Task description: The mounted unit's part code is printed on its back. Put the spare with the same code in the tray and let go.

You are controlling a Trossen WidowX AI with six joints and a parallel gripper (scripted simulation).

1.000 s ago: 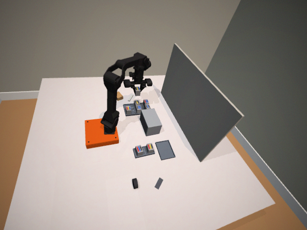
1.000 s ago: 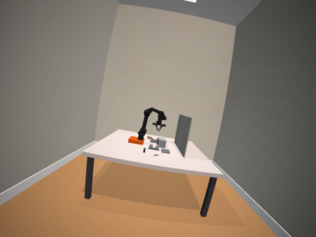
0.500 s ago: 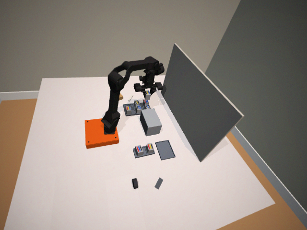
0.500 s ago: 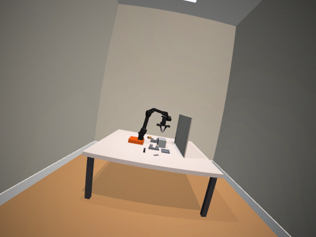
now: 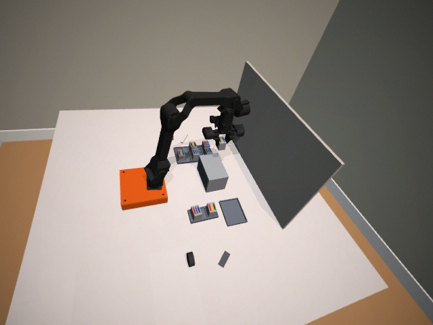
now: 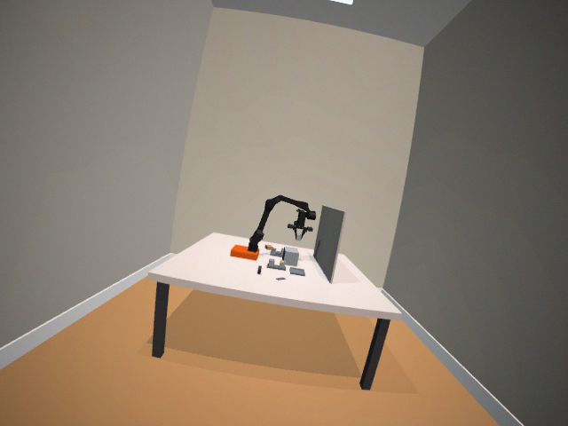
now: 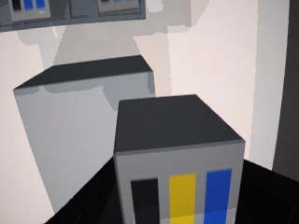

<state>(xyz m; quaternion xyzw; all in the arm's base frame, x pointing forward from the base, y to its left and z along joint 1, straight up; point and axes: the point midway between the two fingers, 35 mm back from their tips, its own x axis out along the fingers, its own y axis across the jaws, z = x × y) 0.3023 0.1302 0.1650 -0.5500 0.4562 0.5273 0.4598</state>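
Right now my gripper tip is 50 mm short of the flat grey tray, 260 mm to the left of it and 170 mm above it. From my gripper tip the other things lie so: tall panel: 200 mm ahead, 20 mm to the right, 50 mm above; grey mounted unit: 30 mm behind, 60 mm to the right, 120 mm below; grey spare: 20 mm above.
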